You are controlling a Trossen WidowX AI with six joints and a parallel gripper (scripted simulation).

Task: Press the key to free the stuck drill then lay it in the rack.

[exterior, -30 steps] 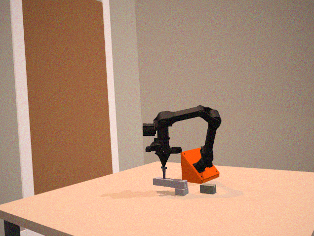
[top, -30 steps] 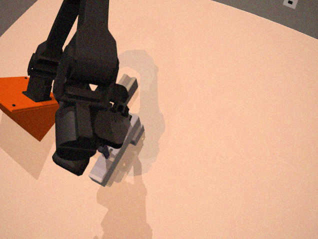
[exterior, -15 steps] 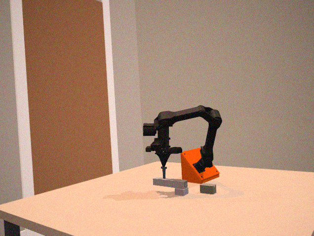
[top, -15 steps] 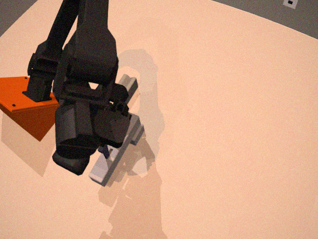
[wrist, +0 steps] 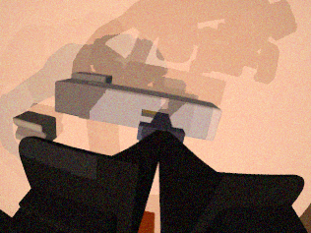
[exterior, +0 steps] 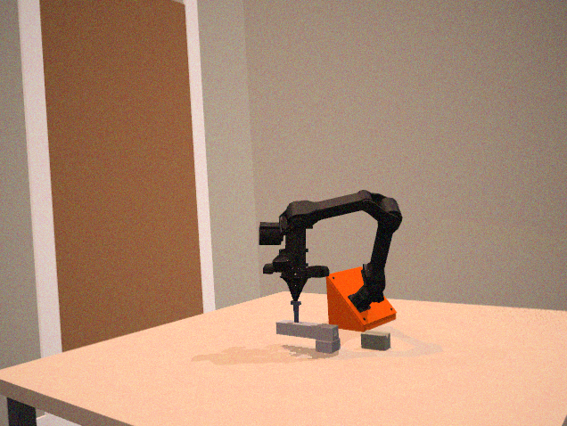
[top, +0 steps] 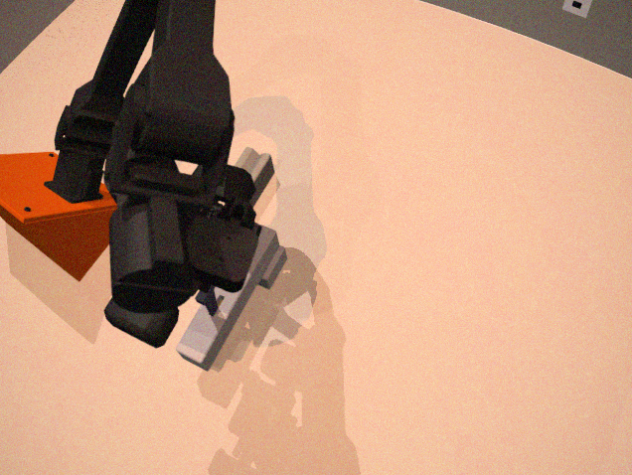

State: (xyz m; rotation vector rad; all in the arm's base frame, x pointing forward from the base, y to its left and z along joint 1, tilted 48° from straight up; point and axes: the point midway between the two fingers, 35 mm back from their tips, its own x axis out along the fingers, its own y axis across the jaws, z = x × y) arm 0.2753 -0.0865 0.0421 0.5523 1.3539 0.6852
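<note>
Right now the small blue key is 3 cm below my gripper tip. The rest, counted from my gripper tip: long grey housing: 9 cm below, 3 cm to the left, 1 cm behind; then grey rack: 19 cm to the left, 11 cm below, 10 cm behind; then drill: 8 cm below, 5 cm to the left, 1 cm behind.
</note>
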